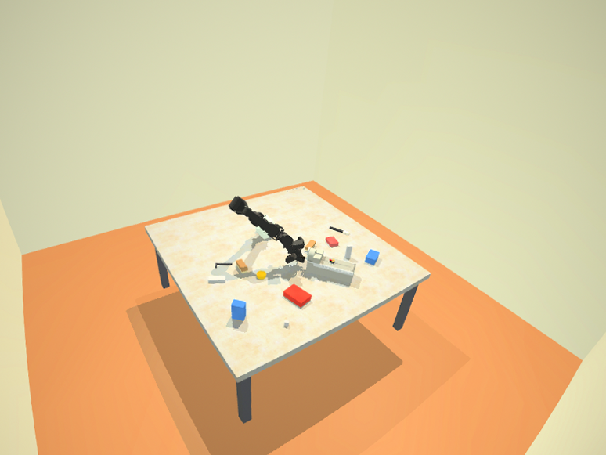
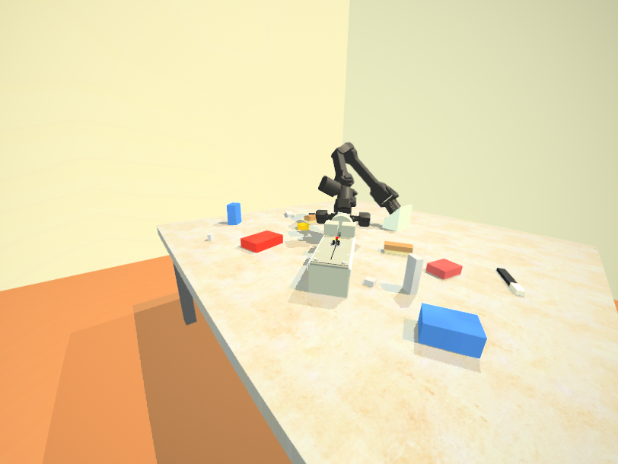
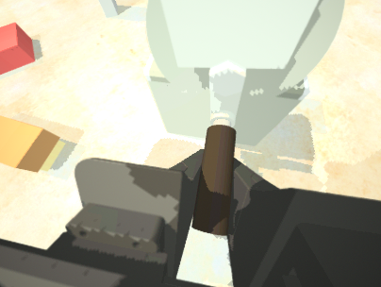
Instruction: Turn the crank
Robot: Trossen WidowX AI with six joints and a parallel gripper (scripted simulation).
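Right now my gripper tip is 10 mm past the brown crank handle, 10 mm to the left of it and 30 mm below it. Round my gripper tip: red pointer (120 mm ahead, 90 mm to the left, 50 mm above); crank (40 mm above); yellow disc (40 mm behind, 250 mm to the right, 20 mm below).
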